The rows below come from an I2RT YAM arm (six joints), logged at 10 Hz.
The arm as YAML. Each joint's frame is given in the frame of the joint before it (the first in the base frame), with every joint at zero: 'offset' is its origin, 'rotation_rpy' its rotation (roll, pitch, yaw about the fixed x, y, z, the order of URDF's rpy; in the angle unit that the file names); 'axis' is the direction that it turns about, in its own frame. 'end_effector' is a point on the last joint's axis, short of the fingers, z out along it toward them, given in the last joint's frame.
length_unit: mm
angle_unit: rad
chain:
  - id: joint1
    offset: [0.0, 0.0, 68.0]
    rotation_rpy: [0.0, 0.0, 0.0]
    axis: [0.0, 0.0, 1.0]
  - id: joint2
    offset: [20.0, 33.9, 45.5]
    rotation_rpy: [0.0, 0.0, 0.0]
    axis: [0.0, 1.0, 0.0]
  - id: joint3
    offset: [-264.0, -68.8, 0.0]
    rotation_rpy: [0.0, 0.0, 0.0]
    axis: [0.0, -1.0, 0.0]
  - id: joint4
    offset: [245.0, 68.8, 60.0]
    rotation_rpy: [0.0, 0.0, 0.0]
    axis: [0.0, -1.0, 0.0]
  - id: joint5
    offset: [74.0, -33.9, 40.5]
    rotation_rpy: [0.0, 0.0, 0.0]
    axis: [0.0, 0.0, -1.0]
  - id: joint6
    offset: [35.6, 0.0, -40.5]
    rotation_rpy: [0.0, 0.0, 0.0]
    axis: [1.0, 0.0, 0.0]
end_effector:
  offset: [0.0, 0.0, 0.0]
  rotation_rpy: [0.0, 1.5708, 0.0]
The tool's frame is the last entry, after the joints.
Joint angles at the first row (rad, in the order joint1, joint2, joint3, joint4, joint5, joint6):
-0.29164 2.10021 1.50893 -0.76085 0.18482 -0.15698
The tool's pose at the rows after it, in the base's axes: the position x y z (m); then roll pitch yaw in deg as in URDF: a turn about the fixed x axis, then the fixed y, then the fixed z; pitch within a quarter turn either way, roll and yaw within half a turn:
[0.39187, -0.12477, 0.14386, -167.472, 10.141, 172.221]
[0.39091, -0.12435, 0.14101, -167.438, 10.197, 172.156]
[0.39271, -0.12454, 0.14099, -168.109, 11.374, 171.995]
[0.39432, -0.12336, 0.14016, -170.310, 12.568, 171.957]
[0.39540, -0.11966, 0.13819, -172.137, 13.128, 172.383]
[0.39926, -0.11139, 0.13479, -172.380, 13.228, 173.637]
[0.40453, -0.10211, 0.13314, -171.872, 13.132, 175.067]
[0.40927, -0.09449, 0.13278, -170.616, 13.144, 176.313]
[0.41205, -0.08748, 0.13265, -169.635, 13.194, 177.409]
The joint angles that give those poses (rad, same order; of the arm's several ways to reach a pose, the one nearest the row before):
-0.29201 2.10021 1.49138 -0.75324 0.18864 -0.15658
-0.29164 2.10023 1.47918 -0.74025 0.18940 -0.15507
-0.29203 2.10021 1.47765 -0.72080 0.17528 -0.15164
-0.29164 2.10023 1.47348 -0.70212 0.13448 -0.14897
-0.28515 2.10096 1.46619 -0.68914 0.10128 -0.14897
-0.26378 2.11052 1.46660 -0.67885 0.09670 -0.14935
-0.23824 2.12274 1.47882 -0.67924 0.10586 -0.14897
-0.21611 2.13225 1.49174 -0.67920 0.12760 -0.14898
-0.19704 2.13570 1.49598 -0.67656 0.14439 -0.14934

